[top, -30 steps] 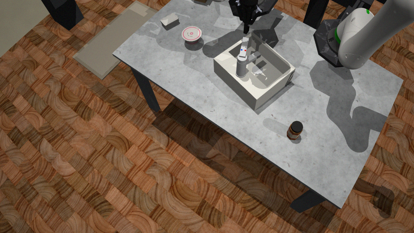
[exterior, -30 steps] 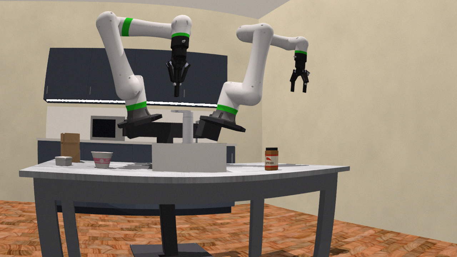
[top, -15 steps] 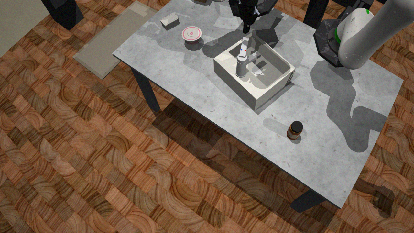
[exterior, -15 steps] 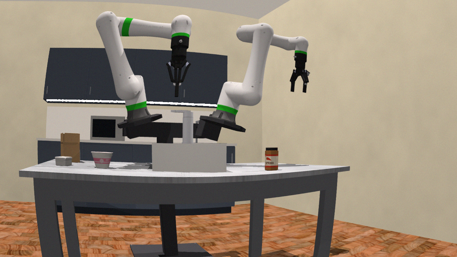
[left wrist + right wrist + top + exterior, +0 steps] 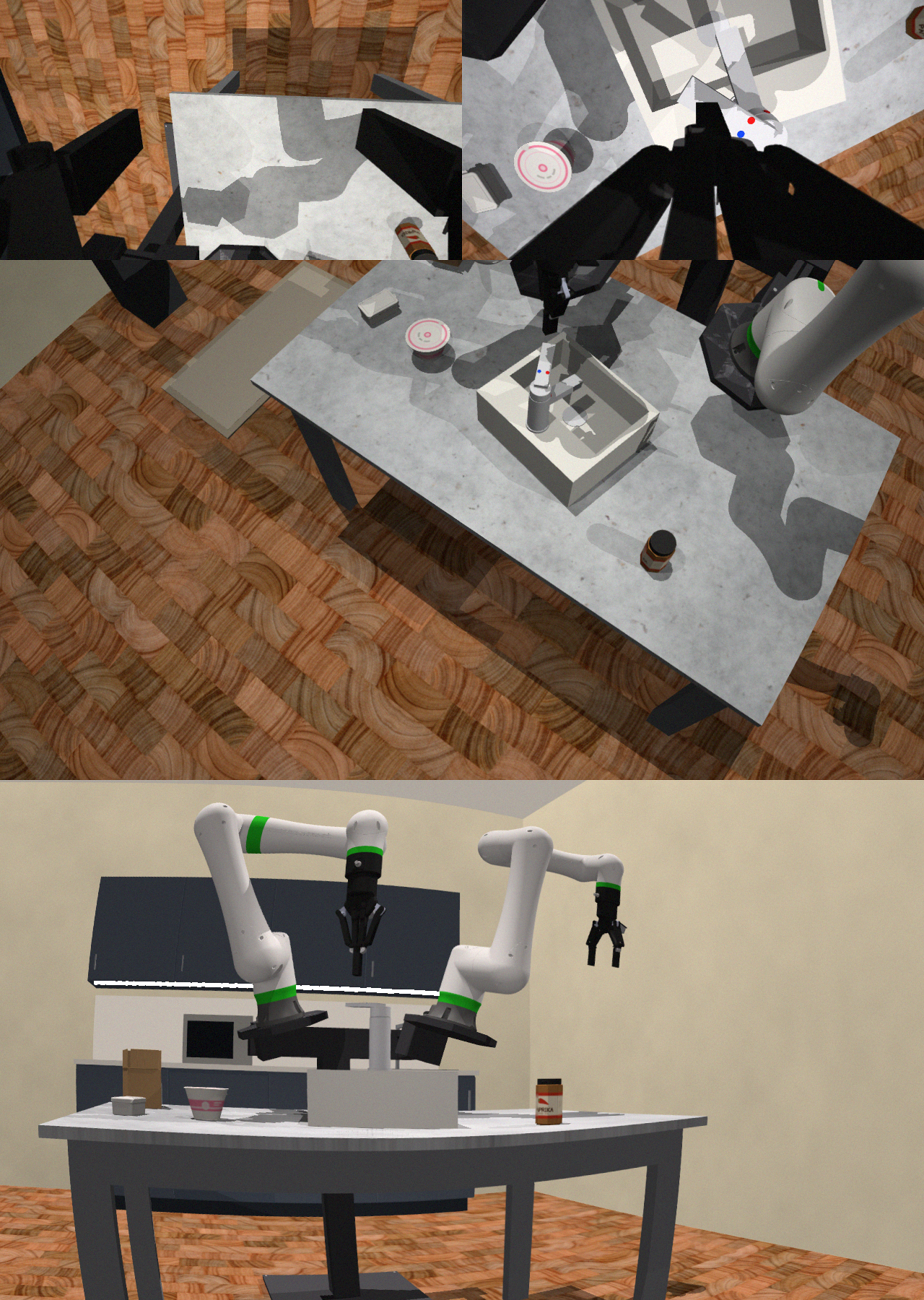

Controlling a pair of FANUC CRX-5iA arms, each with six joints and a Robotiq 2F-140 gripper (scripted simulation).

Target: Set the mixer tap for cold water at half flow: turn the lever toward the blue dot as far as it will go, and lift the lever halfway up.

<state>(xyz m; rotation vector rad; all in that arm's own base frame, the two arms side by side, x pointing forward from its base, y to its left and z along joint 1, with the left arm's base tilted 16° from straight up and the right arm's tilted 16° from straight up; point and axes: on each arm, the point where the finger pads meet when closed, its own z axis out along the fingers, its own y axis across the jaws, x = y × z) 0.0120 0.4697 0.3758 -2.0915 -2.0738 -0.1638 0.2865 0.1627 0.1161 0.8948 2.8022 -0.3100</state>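
Observation:
The flat lever is 10 cm below my right hand, 4 cm ahead of it and 2 cm to the left of it. The rest, counted from my right hand: pink-and-white bowl: 38 cm to the right, 33 cm below, 3 cm behind; then paprika jar: 42 cm to the left, 33 cm below, 17 cm ahead; then white basin: 34 cm below, 6 cm to the left, 3 cm behind.

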